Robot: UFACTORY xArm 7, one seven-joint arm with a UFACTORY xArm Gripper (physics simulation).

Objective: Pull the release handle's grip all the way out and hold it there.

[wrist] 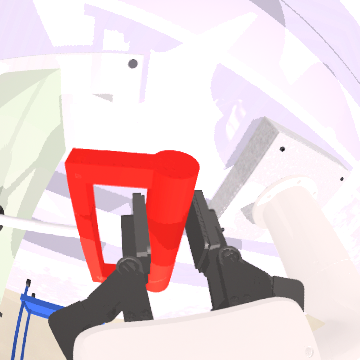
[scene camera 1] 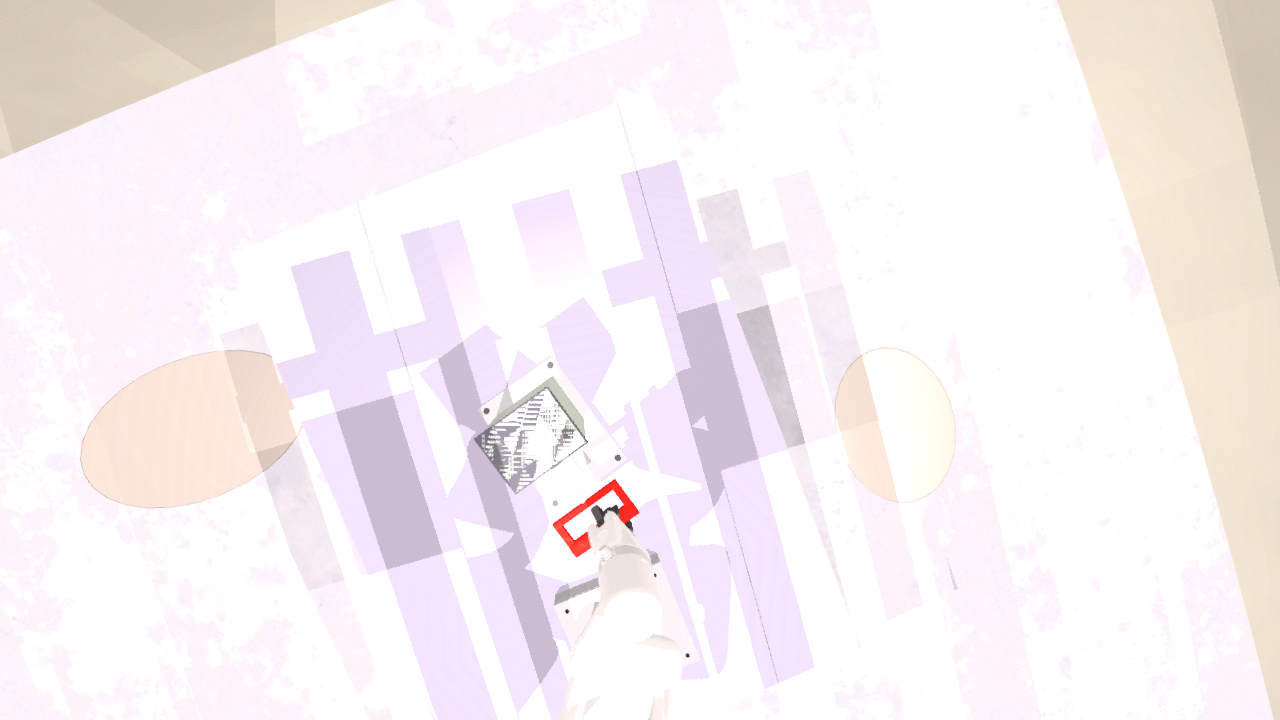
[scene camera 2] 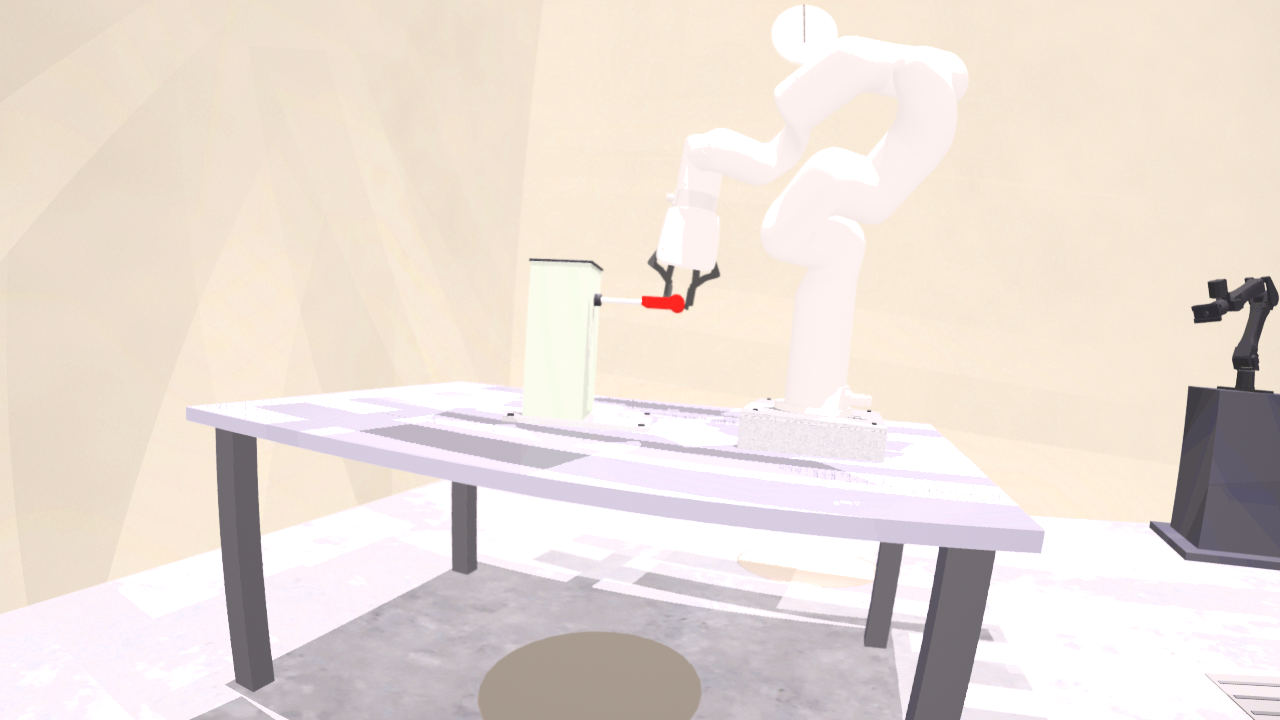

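Note:
The red release handle grip [scene camera 1: 580, 544] [scene camera 2: 654, 302] [wrist: 172, 175] is a rectangular loop with a thick round bar on the robot's side. A white rod [scene camera 2: 620, 300] [wrist: 40, 223] joins it to the tall pale green housing [scene camera 2: 556, 344] [wrist: 25, 125]; a stretch of rod shows between them. My gripper [scene camera 1: 612, 516] [scene camera 2: 678, 300] [wrist: 164, 206] points down and is shut on the round bar. One dark finger is inside the loop and the other is on the bar's outer side, both against it in the wrist view. The bar's lower end is partly hidden behind the gripper.
The housing stands on a white base plate on the table [scene camera 2: 626, 497]. The arm's speckled base block [scene camera 2: 810, 436] [wrist: 250, 160] stands to the right of the housing in scene camera 2. A dark arm on a pedestal [scene camera 2: 1226, 465] is away at the right. A blue frame [wrist: 42, 306] shows in the wrist view.

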